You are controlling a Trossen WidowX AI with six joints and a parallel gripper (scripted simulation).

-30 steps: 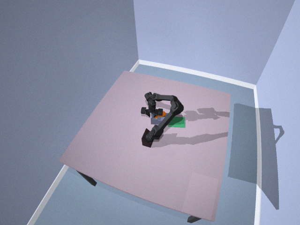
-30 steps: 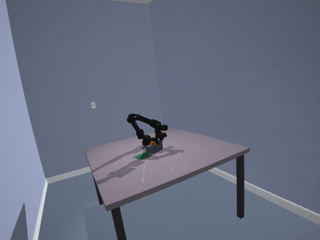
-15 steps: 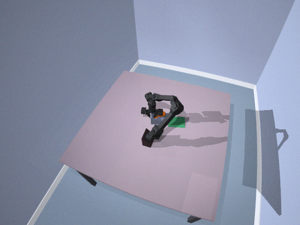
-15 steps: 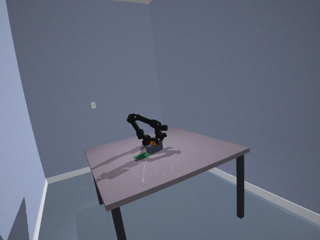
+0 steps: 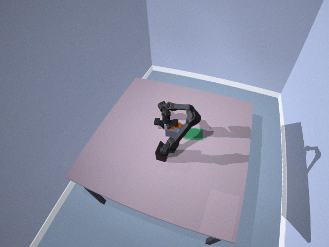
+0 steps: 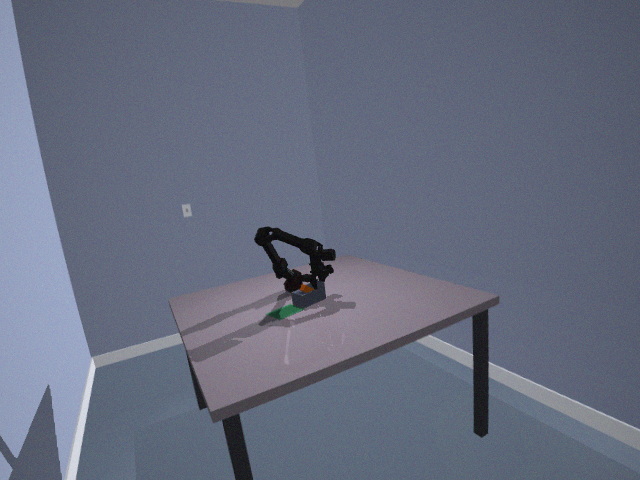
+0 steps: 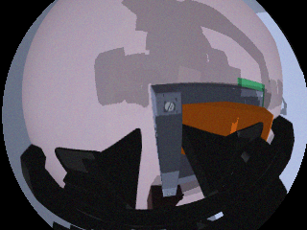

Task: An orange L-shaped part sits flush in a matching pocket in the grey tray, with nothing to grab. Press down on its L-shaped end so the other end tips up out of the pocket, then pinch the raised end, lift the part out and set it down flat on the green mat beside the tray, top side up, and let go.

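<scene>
My gripper tip is now 1 cm short of the orange L-shaped part, 5 cm to the left of it and 1 cm below it. From my gripper tip the other things lie so: green mat: 8 cm ahead, 21 cm to the right, 5 cm below.
</scene>
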